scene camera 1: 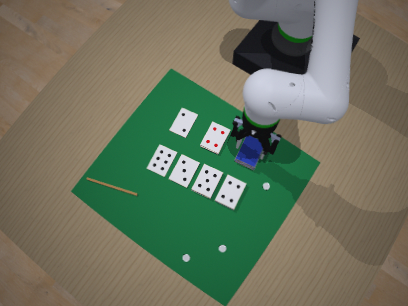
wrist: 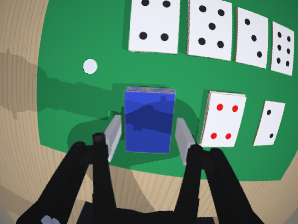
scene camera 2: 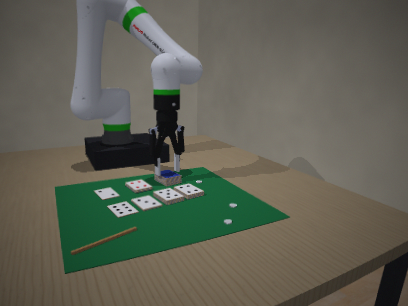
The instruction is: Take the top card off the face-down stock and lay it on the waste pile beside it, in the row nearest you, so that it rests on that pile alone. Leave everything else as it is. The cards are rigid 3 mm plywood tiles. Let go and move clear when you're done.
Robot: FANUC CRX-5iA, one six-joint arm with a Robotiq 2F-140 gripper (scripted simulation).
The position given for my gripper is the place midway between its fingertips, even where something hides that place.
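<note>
Scene camera 2 shows my gripper [scene camera 2: 167, 172]. The wrist view shows a two-pip card [wrist: 272, 112], a green mat [wrist: 72, 105] and my gripper as well [wrist: 148, 125].
</note>
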